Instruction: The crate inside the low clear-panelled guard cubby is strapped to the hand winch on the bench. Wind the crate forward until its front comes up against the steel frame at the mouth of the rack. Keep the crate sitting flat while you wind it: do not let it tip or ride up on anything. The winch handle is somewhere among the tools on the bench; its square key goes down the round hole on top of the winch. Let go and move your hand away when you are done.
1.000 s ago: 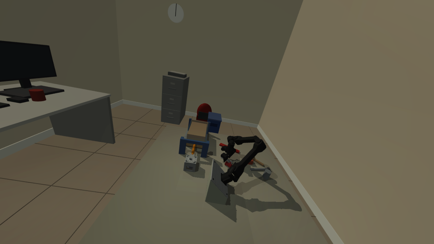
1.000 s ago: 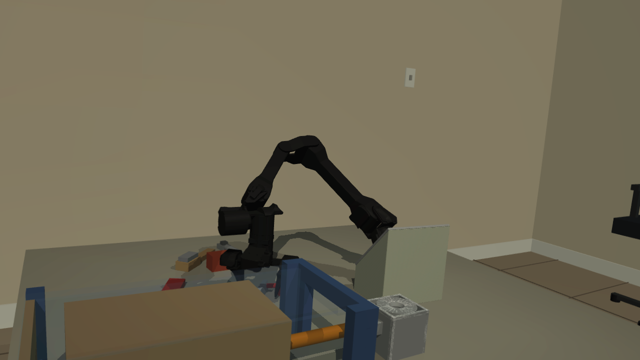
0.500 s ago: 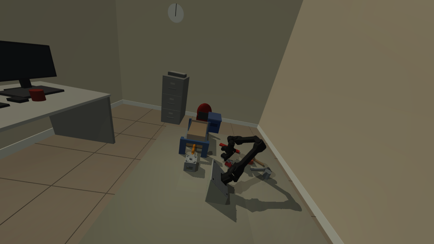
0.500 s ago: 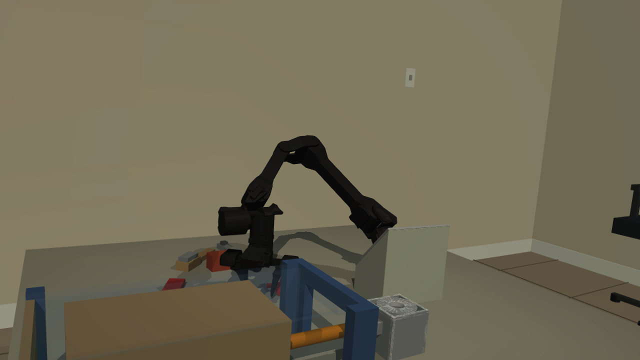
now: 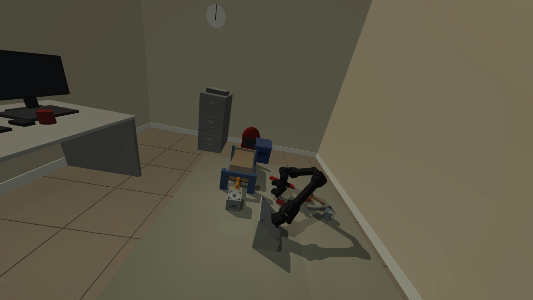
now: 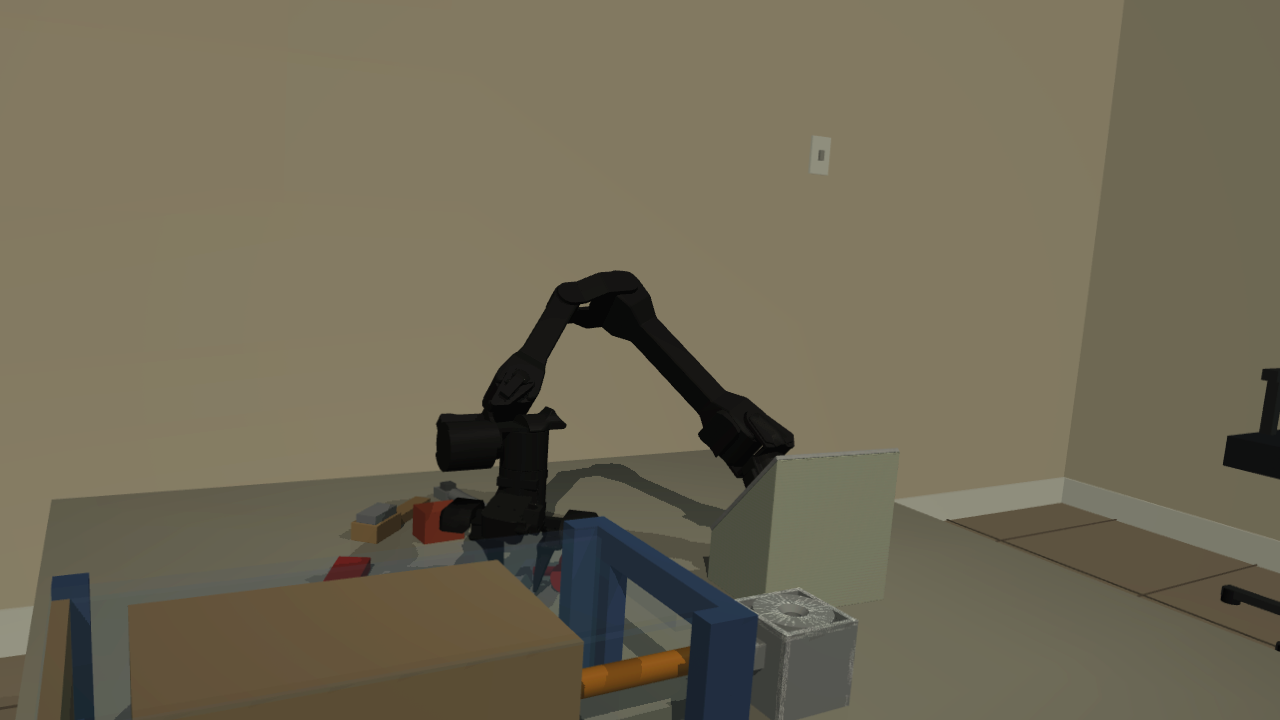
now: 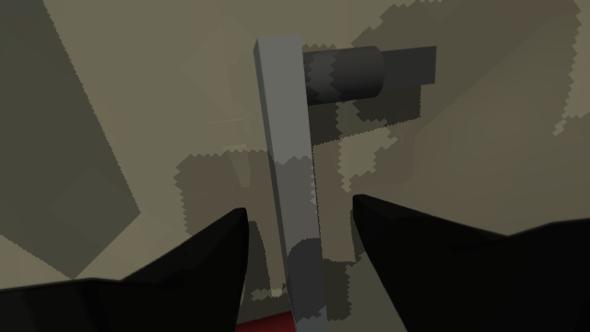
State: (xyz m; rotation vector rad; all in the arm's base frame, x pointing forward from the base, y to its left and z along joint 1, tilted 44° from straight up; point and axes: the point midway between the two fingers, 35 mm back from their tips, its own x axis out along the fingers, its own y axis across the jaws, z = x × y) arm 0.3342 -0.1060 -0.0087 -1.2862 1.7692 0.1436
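My gripper tip is 60 mm past the red knob, 20 mm to the left of it and 10 mm below it. Round my gripper tip: long red bar (210 mm ahead, 50 mm to the right); winch handle (20 mm behind); wooden block (300 mm to the right, 80 mm ahead, 10 mm above).
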